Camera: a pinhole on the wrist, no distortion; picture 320 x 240 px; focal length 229.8 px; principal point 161.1 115.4 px. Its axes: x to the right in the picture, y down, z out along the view. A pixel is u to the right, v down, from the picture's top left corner.
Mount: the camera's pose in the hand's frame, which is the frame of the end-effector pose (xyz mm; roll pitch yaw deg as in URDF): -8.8 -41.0 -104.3 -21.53 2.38 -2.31
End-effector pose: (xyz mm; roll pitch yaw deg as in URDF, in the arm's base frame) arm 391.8 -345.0 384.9 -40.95 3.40 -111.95
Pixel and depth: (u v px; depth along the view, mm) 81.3 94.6 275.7
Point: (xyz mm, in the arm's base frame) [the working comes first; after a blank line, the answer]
In the camera's frame: -95.7 -25.0 275.7

551.9 -318.7 488.3
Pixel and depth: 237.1 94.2 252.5
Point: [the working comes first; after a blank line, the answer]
In the camera's frame: 83.5 -23.3 252.5

457.9 -471.3 464.7
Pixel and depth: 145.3 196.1 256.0
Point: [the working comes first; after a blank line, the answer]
In the camera's frame: -17.6 89.9 256.0

553.6 -397.8 372.5
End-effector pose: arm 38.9 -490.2 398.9 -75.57 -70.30 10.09
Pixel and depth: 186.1 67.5 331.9
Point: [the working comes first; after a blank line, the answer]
In the camera's frame: 36.1 -69.2 331.9

-25.8 -273.7 454.2
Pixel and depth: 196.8 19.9 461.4
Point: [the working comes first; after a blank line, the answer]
In the camera's frame: 71.7 -191.7 461.4

-136.4 -149.5 527.6
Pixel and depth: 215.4 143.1 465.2
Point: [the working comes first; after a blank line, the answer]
In the camera's frame: 109.9 56.1 465.2

110.5 -134.8 486.3
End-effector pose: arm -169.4 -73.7 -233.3 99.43 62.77 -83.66
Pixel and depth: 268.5 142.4 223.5
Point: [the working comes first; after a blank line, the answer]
In the camera's frame: 104.5 26.3 223.5

-257.1 -173.7 -308.6
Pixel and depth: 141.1 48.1 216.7
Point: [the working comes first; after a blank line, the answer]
In the camera's frame: -18.9 -63.5 216.7

-289.7 -43.5 -235.9
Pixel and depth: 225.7 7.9 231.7
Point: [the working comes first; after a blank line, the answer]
In the camera's frame: 65.1 -108.4 231.7

-309.7 -45.2 -330.3
